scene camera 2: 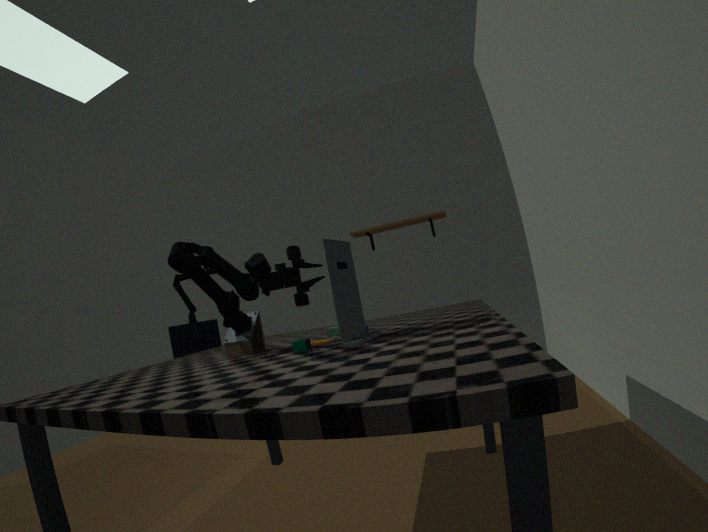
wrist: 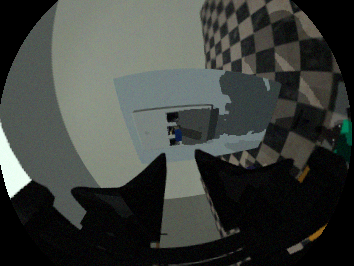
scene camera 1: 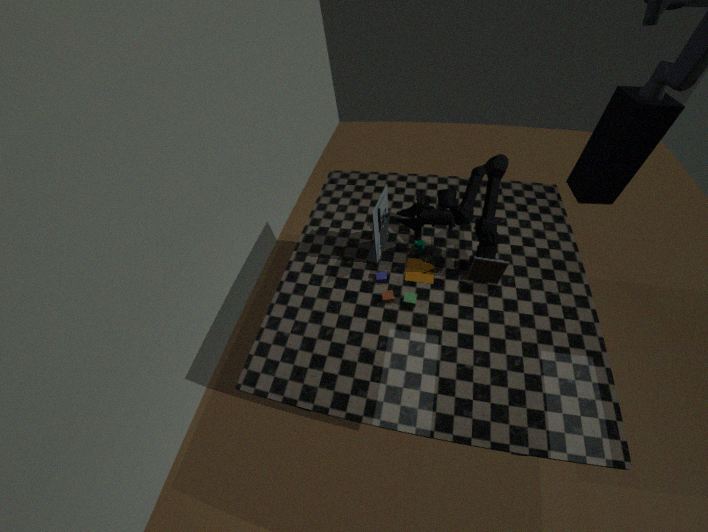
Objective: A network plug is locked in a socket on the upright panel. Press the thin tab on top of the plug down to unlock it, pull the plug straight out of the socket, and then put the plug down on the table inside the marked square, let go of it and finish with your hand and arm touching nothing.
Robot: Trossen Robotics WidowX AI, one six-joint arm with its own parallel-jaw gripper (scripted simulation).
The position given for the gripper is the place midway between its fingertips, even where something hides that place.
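Note:
Scene camera 2 shows the gripper point(scene camera 2: 323, 270) and a grey upright panel point(scene camera 2: 341, 271). Wrist view: the gripper point(wrist: 180, 155), the grey upright panel point(wrist: 221, 112). Visible in scene camera 1 are the gripper point(scene camera 1: 396, 216) and the panel point(scene camera 1: 380, 223).

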